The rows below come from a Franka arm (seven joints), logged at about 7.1 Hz.
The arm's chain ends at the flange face. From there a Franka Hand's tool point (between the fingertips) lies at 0.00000 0.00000 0.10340 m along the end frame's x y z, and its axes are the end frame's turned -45 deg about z.
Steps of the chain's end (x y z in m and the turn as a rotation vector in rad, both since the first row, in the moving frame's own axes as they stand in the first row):
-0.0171 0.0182 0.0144 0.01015 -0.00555 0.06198
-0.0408 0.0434 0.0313 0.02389 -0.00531 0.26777
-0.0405 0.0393 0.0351 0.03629 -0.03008 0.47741
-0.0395 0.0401 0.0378 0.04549 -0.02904 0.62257
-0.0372 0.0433 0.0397 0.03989 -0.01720 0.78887
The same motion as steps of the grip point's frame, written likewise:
-0.0246 -0.0004 0.0144 0.01110 0.00325 0.06198
-0.0579 -0.0001 0.0313 0.02065 0.01314 0.26777
-0.0549 -0.0054 0.0350 0.04693 0.00439 0.47741
-0.0535 -0.0043 0.0377 0.05270 0.01163 0.62257
-0.0539 0.0012 0.0396 0.04037 0.01604 0.78887

